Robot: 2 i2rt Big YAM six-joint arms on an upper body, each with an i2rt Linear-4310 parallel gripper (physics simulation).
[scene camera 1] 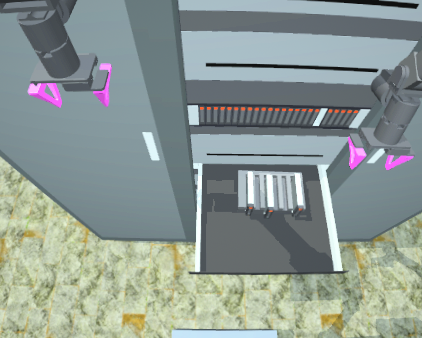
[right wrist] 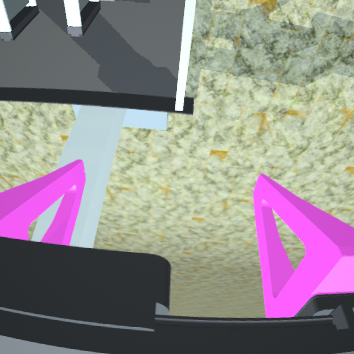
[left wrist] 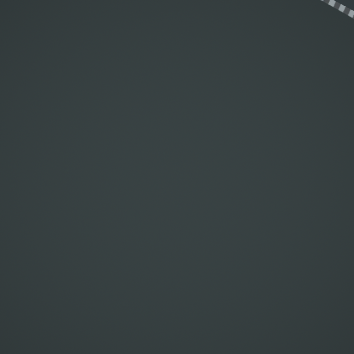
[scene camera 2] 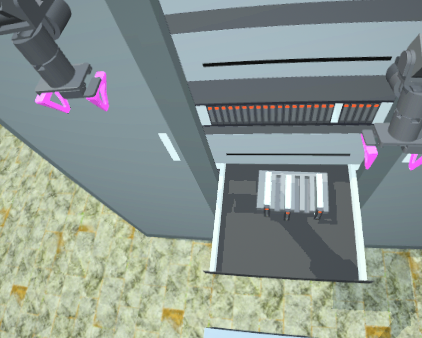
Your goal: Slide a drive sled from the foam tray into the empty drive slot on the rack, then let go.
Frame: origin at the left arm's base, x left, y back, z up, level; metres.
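Where they show: left gripper, fingertip midpoint: (scene camera 1: pixel 83 104) (scene camera 2: pixel 87 109); right gripper, fingertip midpoint: (scene camera 1: pixel 368 167) (right wrist: pixel 170 175) (scene camera 2: pixel 388 167).
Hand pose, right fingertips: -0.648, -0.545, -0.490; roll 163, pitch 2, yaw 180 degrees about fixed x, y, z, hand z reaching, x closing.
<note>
Each offset is from my right fingertips to the top centre of the thing, as dx, dy, dz. "pt": to the spot under its first point.
Three white drive sleds @[+0.212, -0.019, -0.199] (scene camera 1: pixel 270 190) (scene camera 2: pixel 288 192) with dark, orange-marked front ends stand in the light grey foam tray @[pt +0.291, -0.048, -0.256] (scene camera 1: pixel 242 190) (scene camera 2: pixel 261 192). Parts of two white sleds show at the top left of the right wrist view. The rack's row of dark drives @[pt +0.263, -0.155, -0.005] (scene camera 1: pixel 260 116) (scene camera 2: pixel 270 115) has orange tops; a light strip @[pt +0.089, -0.172, -0.024] (scene camera 1: pixel 320 117) (scene camera 2: pixel 336 113) interrupts it toward the right. I cannot tell whether that is the empty slot. My left gripper (scene camera 1: pixel 83 105) (scene camera 2: pixel 88 110) is open and empty, before the left cabinet. My right gripper (scene camera 1: pixel 371 168) (scene camera 2: pixel 390 168) (right wrist: pixel 170 175) is open and empty, right of the foam tray.
A pulled-out drawer (scene camera 1: pixel 215 255) (scene camera 2: pixel 240 255) (right wrist: pixel 30 70) bears the foam tray, with raised white side rails @[pt +0.004, +0.045, -0.280] (scene camera 1: pixel 330 220) (scene camera 2: pixel 357 225) (right wrist: pixel 185 55). Cabinet panels @[pt +0.738, -0.136, -0.258] (scene camera 1: pixel 110 165) (scene camera 2: pixel 150 175) stand on both sides. A dark surface (left wrist: pixel 175 175) fills most of the left wrist view.
</note>
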